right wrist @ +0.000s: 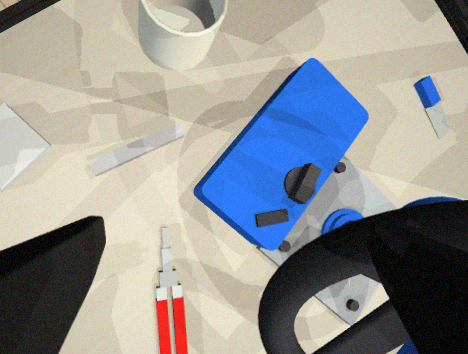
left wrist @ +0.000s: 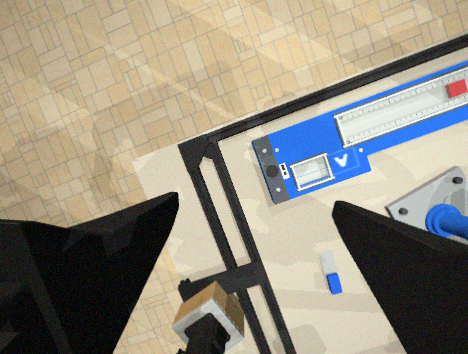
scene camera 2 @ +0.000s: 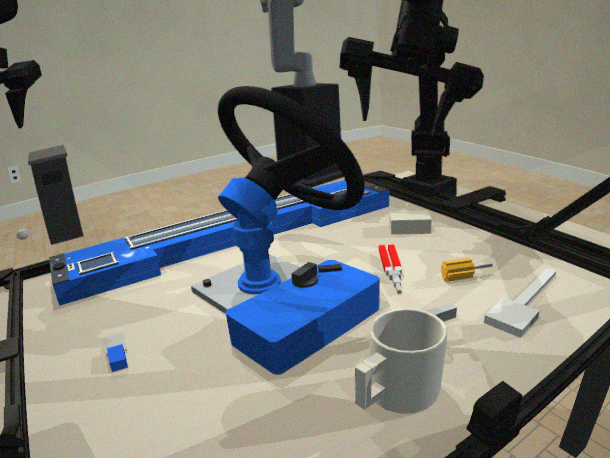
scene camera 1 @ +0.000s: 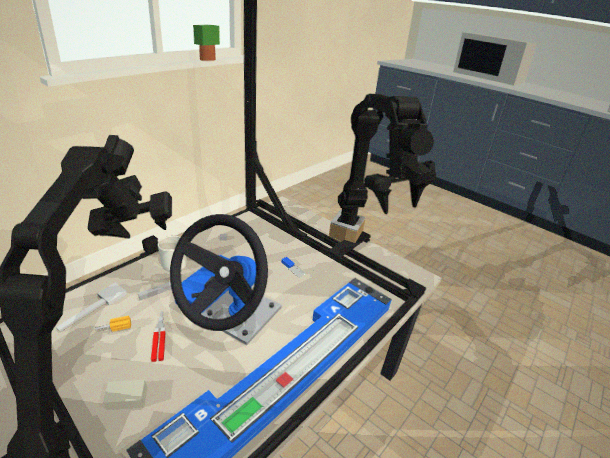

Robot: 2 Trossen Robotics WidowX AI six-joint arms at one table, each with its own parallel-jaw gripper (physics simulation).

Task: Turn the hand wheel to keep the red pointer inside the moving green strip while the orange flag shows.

Note:
The left gripper (scene camera 1: 400, 210) is open, holding nothing. The right gripper (scene camera 2: 399, 128) is open, with nothing in its grasp. The table carries a mug (scene camera 2: 403, 374), an orange-handled screwdriver (scene camera 2: 459, 269) and a red-handled pliers (right wrist: 167, 277). Further things: a black hand wheel (scene camera 2: 273, 176).
The mug shows as well in the right wrist view (right wrist: 174, 42). The left gripper is seen too in the left wrist view (left wrist: 255, 203). The right gripper is seen too in the right wrist view (right wrist: 239, 231) and in scene camera 1 (scene camera 1: 147, 232). The right wrist view does not show the orange-handled screwdriver, which is hidden by the right gripper. The left wrist view misses the orange-handled screwdriver: it is out of frame.

